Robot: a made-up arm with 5 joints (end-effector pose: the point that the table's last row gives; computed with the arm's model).
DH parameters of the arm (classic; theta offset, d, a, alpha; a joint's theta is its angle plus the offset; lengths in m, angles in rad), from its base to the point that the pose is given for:
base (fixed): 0 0 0.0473 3.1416
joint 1: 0 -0.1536 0.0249 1.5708
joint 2: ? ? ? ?
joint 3: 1.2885 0 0.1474 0
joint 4: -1.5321 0.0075 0 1.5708
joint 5: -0.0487 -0.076 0 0
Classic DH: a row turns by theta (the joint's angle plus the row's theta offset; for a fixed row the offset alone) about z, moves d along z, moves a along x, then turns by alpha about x.
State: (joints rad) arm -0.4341 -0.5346 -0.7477 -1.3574 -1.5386
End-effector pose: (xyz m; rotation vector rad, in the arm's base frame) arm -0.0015 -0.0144 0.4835 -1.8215 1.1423 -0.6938
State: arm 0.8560 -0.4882 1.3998 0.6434 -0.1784
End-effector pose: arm 0.1072 -0.0576 0.1171 -0.0051 -0.0158 -1.0831
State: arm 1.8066 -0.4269 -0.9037 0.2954 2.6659
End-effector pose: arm 0.0395 -0.0645 0.5178 -2.1117 1.5759 0.2851
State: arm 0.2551 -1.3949 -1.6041 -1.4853 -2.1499
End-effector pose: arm -0.2240 0.0785 0.1588 -0.2452 0.1674 -2.4404
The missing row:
joint 2: -1.3272 0 0.1571 0
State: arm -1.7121 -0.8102 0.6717 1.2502 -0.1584
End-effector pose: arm 0.0231 0.1171 0.2440 0.4134 -0.2896 1.4763
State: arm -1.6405 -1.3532 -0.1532 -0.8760 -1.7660
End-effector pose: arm 0.0515 -0.1672 0.4232 -2.3030 -0.3641 -0.0871
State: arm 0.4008 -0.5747 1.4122 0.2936 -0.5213
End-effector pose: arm 0.1506 -0.0356 0.1278 0.0386 -0.4556 -0.9546
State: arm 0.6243 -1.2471 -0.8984 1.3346 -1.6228
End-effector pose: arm -0.0620 0.0880 0.4136 1.3324 -2.3078 -0.9704
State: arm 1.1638 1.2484 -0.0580 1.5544 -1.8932
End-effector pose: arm 0.1220 -0.1544 0.0020 -0.6538 1.5949 -2.5907
